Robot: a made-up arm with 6 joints. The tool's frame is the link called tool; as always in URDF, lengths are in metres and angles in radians. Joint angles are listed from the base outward.
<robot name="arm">
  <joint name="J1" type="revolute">
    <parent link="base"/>
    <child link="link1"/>
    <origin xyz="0 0 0.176" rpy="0 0 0"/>
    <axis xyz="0 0 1"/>
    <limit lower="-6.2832" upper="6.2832"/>
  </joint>
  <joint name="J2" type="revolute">
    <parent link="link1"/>
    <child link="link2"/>
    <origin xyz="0 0.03 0" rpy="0 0 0"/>
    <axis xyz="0 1 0"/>
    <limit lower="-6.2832" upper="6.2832"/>
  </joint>
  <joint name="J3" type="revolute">
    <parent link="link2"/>
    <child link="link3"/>
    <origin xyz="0 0 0.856" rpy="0 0 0"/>
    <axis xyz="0 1 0"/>
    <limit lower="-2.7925" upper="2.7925"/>
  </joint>
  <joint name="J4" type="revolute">
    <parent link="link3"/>
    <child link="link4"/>
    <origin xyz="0 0 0.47" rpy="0 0 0"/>
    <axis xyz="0 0 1"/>
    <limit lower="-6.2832" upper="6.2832"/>
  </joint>
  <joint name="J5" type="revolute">
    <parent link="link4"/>
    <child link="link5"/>
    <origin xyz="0 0 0" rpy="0 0 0"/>
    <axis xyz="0 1 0"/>
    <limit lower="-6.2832" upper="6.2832"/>
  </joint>
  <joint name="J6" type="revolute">
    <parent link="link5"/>
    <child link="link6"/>
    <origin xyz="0 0 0.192" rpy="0 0 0"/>
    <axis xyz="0 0 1"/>
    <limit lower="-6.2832" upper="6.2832"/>
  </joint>
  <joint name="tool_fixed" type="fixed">
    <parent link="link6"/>
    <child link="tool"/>
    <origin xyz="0 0 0" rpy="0 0 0"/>
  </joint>
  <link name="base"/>
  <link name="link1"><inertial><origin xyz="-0.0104 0.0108 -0.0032"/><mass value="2.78"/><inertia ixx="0.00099" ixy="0" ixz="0" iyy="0.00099" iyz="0" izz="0.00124"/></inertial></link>
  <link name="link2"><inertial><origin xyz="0.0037 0.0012 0.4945"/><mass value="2.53"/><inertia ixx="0.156" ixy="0" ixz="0" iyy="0.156" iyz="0" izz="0.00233"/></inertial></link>
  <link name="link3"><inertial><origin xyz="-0.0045 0.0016 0.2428"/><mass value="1.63"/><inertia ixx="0.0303" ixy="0" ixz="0" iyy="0.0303" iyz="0" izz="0.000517"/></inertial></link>
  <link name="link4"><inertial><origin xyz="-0.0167 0.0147 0.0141"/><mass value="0.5"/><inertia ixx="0.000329" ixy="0" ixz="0" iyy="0.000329" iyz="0" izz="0.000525"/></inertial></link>
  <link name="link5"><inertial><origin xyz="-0.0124 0.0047 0.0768"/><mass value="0.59"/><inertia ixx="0.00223" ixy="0" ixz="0" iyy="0.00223" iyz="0" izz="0.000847"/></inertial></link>
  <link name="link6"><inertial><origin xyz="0.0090 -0.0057 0.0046"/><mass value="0.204"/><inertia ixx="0.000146" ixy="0" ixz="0" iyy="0.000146" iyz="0" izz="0.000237"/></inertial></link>
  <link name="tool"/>
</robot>
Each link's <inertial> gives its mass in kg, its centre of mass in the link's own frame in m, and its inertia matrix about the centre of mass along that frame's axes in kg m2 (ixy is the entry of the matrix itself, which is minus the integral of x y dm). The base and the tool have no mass. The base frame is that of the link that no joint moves.
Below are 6 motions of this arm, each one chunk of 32 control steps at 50 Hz.
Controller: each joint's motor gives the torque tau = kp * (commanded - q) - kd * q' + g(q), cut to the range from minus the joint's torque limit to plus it. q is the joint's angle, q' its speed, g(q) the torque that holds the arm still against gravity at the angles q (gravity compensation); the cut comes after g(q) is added. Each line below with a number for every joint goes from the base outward.
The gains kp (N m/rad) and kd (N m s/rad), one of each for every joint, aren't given. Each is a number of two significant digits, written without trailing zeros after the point. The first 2 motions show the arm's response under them.
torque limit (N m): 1.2 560 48 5.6 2.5 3.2
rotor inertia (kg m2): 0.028 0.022 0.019 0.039 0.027 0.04
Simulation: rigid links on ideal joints. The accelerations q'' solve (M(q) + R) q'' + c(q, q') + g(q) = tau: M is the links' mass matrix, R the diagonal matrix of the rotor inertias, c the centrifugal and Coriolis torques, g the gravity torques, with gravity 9.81 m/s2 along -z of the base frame. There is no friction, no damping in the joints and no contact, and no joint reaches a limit. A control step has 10 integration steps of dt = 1/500 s. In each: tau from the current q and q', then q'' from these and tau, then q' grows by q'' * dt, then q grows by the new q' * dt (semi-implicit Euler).
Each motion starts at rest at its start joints. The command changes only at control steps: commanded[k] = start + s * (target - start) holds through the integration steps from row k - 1 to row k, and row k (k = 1, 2, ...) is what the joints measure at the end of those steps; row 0 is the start. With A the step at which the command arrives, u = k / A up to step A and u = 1 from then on. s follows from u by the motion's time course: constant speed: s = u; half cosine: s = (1 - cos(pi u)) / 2; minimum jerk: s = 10 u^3 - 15 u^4 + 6 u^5; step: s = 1 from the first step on.
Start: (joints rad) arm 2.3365 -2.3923 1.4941 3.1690 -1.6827 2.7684
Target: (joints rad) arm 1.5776 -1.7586 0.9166 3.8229 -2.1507 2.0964
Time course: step
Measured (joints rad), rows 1 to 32:
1: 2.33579 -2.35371 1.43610 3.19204 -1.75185 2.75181
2: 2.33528 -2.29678 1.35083 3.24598 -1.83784 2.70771
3: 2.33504 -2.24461 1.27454 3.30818 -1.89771 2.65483
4: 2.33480 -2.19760 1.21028 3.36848 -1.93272 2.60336
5: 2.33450 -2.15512 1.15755 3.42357 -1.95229 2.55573
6: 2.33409 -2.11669 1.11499 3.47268 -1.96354 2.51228
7: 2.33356 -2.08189 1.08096 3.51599 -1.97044 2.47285
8: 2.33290 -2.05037 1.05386 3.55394 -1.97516 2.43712
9: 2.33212 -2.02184 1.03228 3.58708 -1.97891 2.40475
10: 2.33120 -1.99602 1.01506 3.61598 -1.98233 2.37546
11: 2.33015 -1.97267 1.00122 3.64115 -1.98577 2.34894
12: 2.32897 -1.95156 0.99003 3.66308 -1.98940 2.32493
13: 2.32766 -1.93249 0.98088 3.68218 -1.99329 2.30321
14: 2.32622 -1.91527 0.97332 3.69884 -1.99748 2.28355
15: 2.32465 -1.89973 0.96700 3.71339 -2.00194 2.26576
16: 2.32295 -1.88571 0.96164 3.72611 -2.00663 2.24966
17: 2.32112 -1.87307 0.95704 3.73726 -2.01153 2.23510
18: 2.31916 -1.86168 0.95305 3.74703 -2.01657 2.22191
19: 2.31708 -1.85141 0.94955 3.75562 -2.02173 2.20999
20: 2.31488 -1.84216 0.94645 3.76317 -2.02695 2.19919
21: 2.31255 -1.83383 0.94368 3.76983 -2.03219 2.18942
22: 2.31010 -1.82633 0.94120 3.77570 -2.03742 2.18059
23: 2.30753 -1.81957 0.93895 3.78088 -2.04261 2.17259
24: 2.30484 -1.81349 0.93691 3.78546 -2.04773 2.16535
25: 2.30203 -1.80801 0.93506 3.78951 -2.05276 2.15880
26: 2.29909 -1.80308 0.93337 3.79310 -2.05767 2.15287
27: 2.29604 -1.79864 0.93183 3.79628 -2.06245 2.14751
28: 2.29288 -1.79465 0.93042 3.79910 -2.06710 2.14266
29: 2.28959 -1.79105 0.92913 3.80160 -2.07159 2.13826
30: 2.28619 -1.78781 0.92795 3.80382 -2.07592 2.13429
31: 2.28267 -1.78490 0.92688 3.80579 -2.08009 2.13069
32: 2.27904 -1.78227 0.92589 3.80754 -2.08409 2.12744
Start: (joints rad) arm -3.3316 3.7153 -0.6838 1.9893 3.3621 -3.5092
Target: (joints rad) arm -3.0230 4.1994 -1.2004 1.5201 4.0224 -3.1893
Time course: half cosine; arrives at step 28
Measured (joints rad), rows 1 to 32:
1: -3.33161 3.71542 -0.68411 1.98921 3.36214 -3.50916
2: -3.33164 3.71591 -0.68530 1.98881 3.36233 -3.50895
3: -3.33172 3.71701 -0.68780 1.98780 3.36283 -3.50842
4: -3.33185 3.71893 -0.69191 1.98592 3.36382 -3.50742
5: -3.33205 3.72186 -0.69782 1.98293 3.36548 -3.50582
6: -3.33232 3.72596 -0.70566 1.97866 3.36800 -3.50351
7: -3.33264 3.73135 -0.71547 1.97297 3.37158 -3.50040
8: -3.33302 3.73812 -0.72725 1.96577 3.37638 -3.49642
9: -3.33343 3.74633 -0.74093 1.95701 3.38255 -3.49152
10: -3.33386 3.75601 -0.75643 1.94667 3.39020 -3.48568
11: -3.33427 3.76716 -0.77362 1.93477 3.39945 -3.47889
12: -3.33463 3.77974 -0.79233 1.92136 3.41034 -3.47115
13: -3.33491 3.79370 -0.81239 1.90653 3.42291 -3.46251
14: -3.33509 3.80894 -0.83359 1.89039 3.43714 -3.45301
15: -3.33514 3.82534 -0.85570 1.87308 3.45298 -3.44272
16: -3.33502 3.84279 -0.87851 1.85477 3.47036 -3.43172
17: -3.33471 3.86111 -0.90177 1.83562 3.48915 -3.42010
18: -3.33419 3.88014 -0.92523 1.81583 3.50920 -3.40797
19: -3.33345 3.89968 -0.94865 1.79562 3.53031 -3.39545
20: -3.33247 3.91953 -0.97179 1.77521 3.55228 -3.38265
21: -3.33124 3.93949 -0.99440 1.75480 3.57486 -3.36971
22: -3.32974 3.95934 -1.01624 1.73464 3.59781 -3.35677
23: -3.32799 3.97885 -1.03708 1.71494 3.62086 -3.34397
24: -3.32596 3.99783 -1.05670 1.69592 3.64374 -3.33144
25: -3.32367 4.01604 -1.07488 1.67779 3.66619 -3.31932
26: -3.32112 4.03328 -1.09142 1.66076 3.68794 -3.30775
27: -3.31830 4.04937 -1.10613 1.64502 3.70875 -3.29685
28: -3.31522 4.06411 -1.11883 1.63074 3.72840 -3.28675
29: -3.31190 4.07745 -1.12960 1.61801 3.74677 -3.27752
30: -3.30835 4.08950 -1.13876 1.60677 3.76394 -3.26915
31: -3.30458 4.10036 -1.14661 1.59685 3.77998 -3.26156
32: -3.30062 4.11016 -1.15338 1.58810 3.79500 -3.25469
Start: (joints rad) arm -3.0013 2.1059 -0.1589 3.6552 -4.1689 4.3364
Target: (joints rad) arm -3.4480 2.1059 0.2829 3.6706 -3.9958 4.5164
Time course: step
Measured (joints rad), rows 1 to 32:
1: -3.00146 2.10160 -0.12757 3.65141 -4.16460 4.34465
2: -3.00180 2.09969 -0.08348 3.64734 -4.16051 4.35855
3: -3.00227 2.09937 -0.03535 3.64580 -4.15603 4.37288
4: -3.00284 2.09994 0.01209 3.64661 -4.15087 4.38630
5: -3.00353 2.10098 0.05619 3.64898 -4.14494 4.39855
6: -3.00435 2.10218 0.09564 3.65215 -4.13827 4.40966
7: -3.00529 2.10338 0.12996 3.65557 -4.13100 4.41972
8: -3.00638 2.10447 0.15921 3.65887 -4.12329 4.42884
9: -3.00760 2.10541 0.18371 3.66185 -4.11536 4.43709
10: -3.00896 2.10618 0.20394 3.66440 -4.10740 4.44456
11: -3.01047 2.10678 0.22046 3.66650 -4.09956 4.45134
12: -3.01211 2.10722 0.23380 3.66816 -4.09198 4.45748
13: -3.01390 2.10754 0.24448 3.66943 -4.08475 4.46304
14: -3.01583 2.10775 0.25296 3.67036 -4.07794 4.46808
15: -3.01790 2.10786 0.25965 3.67101 -4.07157 4.47265
16: -3.02012 2.10791 0.26490 3.67143 -4.06565 4.47679
17: -3.02247 2.10790 0.26899 3.67167 -4.06018 4.48054
18: -3.02496 2.10785 0.27215 3.67178 -4.05514 4.48393
19: -3.02759 2.10778 0.27460 3.67178 -4.05050 4.48701
20: -3.03036 2.10768 0.27648 3.67172 -4.04624 4.48980
21: -3.03327 2.10757 0.27792 3.67160 -4.04233 4.49232
22: -3.03632 2.10746 0.27902 3.67145 -4.03873 4.49461
23: -3.03951 2.10735 0.27986 3.67129 -4.03543 4.49668
24: -3.04284 2.10723 0.28050 3.67112 -4.03239 4.49855
25: -3.04630 2.10712 0.28099 3.67095 -4.02960 4.50025
26: -3.04991 2.10701 0.28135 3.67078 -4.02702 4.50178
27: -3.05365 2.10691 0.28163 3.67062 -4.02465 4.50317
28: -3.05753 2.10682 0.28184 3.67047 -4.02246 4.50443
29: -3.06155 2.10673 0.28200 3.67034 -4.02044 4.50557
30: -3.06571 2.10665 0.28212 3.67021 -4.01858 4.50660
31: -3.07001 2.10658 0.28222 3.67010 -4.01686 4.50754
32: -3.07445 2.10651 0.28229 3.66999 -4.01527 4.50838

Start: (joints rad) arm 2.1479 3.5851 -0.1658 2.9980 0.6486 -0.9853
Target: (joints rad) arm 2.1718 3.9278 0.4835 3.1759 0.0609 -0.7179
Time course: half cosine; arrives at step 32
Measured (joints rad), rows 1 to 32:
1: 2.14789 3.58515 -0.16583 2.99802 0.64864 -0.98527
2: 2.14786 3.58534 -0.16582 2.99813 0.64887 -0.98513
3: 2.14778 3.58579 -0.16557 2.99840 0.64944 -0.98477
4: 2.14762 3.58662 -0.16474 2.99891 0.65041 -0.98411
5: 2.14734 3.58793 -0.16301 2.99972 0.65176 -0.98304
6: 2.14693 3.58983 -0.16003 3.00091 0.65335 -0.98150
7: 2.14638 3.59241 -0.15549 3.00250 0.65497 -0.97943
8: 2.14566 3.59574 -0.14913 3.00454 0.65637 -0.97678
9: 2.14477 3.59987 -0.14074 3.00705 0.65727 -0.97352
10: 2.14374 3.60485 -0.13016 3.01005 0.65739 -0.96961
11: 2.14257 3.61070 -0.11732 3.01353 0.65647 -0.96506
12: 2.14129 3.61744 -0.10216 3.01750 0.65425 -0.95985
13: 2.13993 3.62506 -0.08472 3.02194 0.65053 -0.95401
14: 2.13851 3.63353 -0.06506 3.02684 0.64514 -0.94754
15: 2.13707 3.64283 -0.04329 3.03216 0.63794 -0.94048
16: 2.13564 3.65289 -0.01957 3.03788 0.62883 -0.93287
17: 2.13425 3.66368 0.00591 3.04395 0.61778 -0.92475
18: 2.13291 3.67510 0.03294 3.05034 0.60478 -0.91617
19: 2.13165 3.68709 0.06127 3.05698 0.58984 -0.90719
20: 2.13048 3.69956 0.09065 3.06385 0.57305 -0.89789
21: 2.12942 3.71240 0.12080 3.07087 0.55449 -0.88832
22: 2.12847 3.72551 0.15143 3.07800 0.53429 -0.87857
23: 2.12764 3.73878 0.18225 3.08517 0.51260 -0.86871
24: 2.12692 3.75210 0.21295 3.09233 0.48958 -0.85883
25: 2.12633 3.76536 0.24325 3.09942 0.46541 -0.84901
26: 2.12586 3.77844 0.27285 3.10637 0.44030 -0.83932
27: 2.12550 3.79121 0.30146 3.11313 0.41445 -0.82985
28: 2.12526 3.80357 0.32878 3.11963 0.38809 -0.82069
29: 2.12512 3.81539 0.35456 3.12581 0.36143 -0.81191
30: 2.12509 3.82659 0.37854 3.13163 0.33471 -0.80360
31: 2.12515 3.83703 0.40047 3.13701 0.30816 -0.79581
32: 2.12530 3.84665 0.42014 3.14191 0.28202 -0.78863

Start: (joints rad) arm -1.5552 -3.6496 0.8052 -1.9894 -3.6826 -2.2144
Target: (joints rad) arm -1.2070 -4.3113 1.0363 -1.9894 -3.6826 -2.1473
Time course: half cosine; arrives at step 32
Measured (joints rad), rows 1 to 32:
1: -1.55518 -3.64972 0.80544 -1.98938 -3.68266 -2.21439
2: -1.55512 -3.65020 0.80629 -1.98928 -3.68285 -2.21436
3: -1.55496 -3.65129 0.80797 -1.98908 -3.68320 -2.21429
4: -1.55466 -3.65323 0.81056 -1.98873 -3.68369 -2.21414
5: -1.55420 -3.65622 0.81405 -1.98827 -3.68429 -2.21391
6: -1.55353 -3.66044 0.81841 -1.98769 -3.68499 -2.21356
7: -1.55263 -3.66604 0.82355 -1.98704 -3.68577 -2.21308
8: -1.55148 -3.67313 0.82941 -1.98635 -3.68662 -2.21247
9: -1.55007 -3.68180 0.83589 -1.98565 -3.68752 -2.21170
10: -1.54841 -3.69211 0.84290 -1.98496 -3.68847 -2.21077
11: -1.54649 -3.70408 0.85037 -1.98432 -3.68947 -2.20968
12: -1.54434 -3.71772 0.85819 -1.98376 -3.69052 -2.20842
13: -1.54198 -3.73299 0.86629 -1.98328 -3.69162 -2.20700
14: -1.53944 -3.74984 0.87460 -1.98291 -3.69275 -2.20542
15: -1.53674 -3.76818 0.88305 -1.98265 -3.69391 -2.20367
16: -1.53390 -3.78791 0.89155 -1.98252 -3.69510 -2.20179
17: -1.53097 -3.80892 0.90006 -1.98252 -3.69629 -2.19976
18: -1.52795 -3.83105 0.90850 -1.98264 -3.69746 -2.19761
19: -1.52488 -3.85414 0.91683 -1.98289 -3.69861 -2.19536
20: -1.52177 -3.87803 0.92498 -1.98326 -3.69969 -2.19301
21: -1.51863 -3.90251 0.93290 -1.98375 -3.70070 -2.19059
22: -1.51547 -3.92740 0.94056 -1.98433 -3.70160 -2.18811
23: -1.51231 -3.95249 0.94789 -1.98501 -3.70236 -2.18560
24: -1.50914 -3.97757 0.95487 -1.98576 -3.70296 -2.18308
25: -1.50598 -4.00242 0.96143 -1.98657 -3.70338 -2.18056
26: -1.50282 -4.02683 0.96756 -1.98743 -3.70359 -2.17808
27: -1.49965 -4.05059 0.97319 -1.98832 -3.70357 -2.17564
28: -1.49649 -4.07348 0.97831 -1.98923 -3.70332 -2.17328
29: -1.49333 -4.09531 0.98286 -1.99014 -3.70282 -2.17101
30: -1.49016 -4.11588 0.98681 -1.99105 -3.70207 -2.16885
31: -1.48697 -4.13501 0.99014 -1.99194 -3.70108 -2.16683
32: -1.48377 -4.15252 0.99279 -1.99280 -3.69986 -2.16495

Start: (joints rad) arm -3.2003 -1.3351 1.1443 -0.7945 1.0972 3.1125
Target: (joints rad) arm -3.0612 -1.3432 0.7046 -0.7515 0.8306 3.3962
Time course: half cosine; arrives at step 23
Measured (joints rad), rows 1 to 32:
1: -3.20030 -1.33509 1.14419 -0.79446 1.09724 3.11256
2: -3.20030 -1.33506 1.14369 -0.79430 1.09736 3.11283
3: -3.20030 -1.33500 1.14237 -0.79394 1.09758 3.11352
4: -3.20029 -1.33493 1.13982 -0.79332 1.09782 3.11480
5: -3.20028 -1.33485 1.13565 -0.79243 1.09797 3.11686
6: -3.20026 -1.33478 1.12951 -0.79129 1.09786 3.11982
7: -3.20023 -1.33472 1.12116 -0.78990 1.09731 3.12378
8: -3.20018 -1.33469 1.11044 -0.78831 1.09614 3.12881
9: -3.20011 -1.33470 1.09730 -0.78655 1.09418 3.13496
10: -3.20001 -1.33475 1.08176 -0.78465 1.09128 3.14222
11: -3.19987 -1.33485 1.06393 -0.78265 1.08733 3.15057
12: -3.19970 -1.33500 1.04400 -0.78059 1.08224 3.15994
13: -3.19949 -1.33521 1.02223 -0.77849 1.07596 3.17024
14: -3.19923 -1.33547 0.99893 -0.77640 1.06849 3.18138
15: -3.19892 -1.33580 0.97448 -0.77435 1.05987 3.19319
16: -3.19855 -1.33618 0.94927 -0.77237 1.05017 3.20554
17: -3.19814 -1.33661 0.92373 -0.77048 1.03951 3.21825
18: -3.19767 -1.33710 0.89829 -0.76872 1.02801 3.23113
19: -3.19714 -1.33763 0.87340 -0.76711 1.01584 3.24400
20: -3.19656 -1.33820 0.84950 -0.76567 1.00318 3.25665
21: -3.19592 -1.33881 0.82702 -0.76442 0.99023 3.26889
22: -3.19523 -1.33944 0.80636 -0.76338 0.97718 3.28052
23: -3.19450 -1.34007 0.78788 -0.76256 0.96423 3.29136
24: -3.19371 -1.34070 0.77181 -0.76194 0.95164 3.30130
25: -3.19288 -1.34127 0.75815 -0.76145 0.93964 3.31033
26: -3.19201 -1.34178 0.74672 -0.76101 0.92845 3.31852
27: -3.19110 -1.34222 0.73731 -0.76057 0.91817 3.32593
28: -3.19015 -1.34258 0.72967 -0.76011 0.90885 3.33263
29: -3.18916 -1.34287 0.72355 -0.75963 0.90048 3.33869
30: -3.18814 -1.34311 0.71871 -0.75911 0.89304 3.34417
31: -3.18708 -1.34328 0.71492 -0.75858 0.88644 3.34913
32: -3.18598 -1.34341 0.71200 -0.75804 0.88063 3.35361

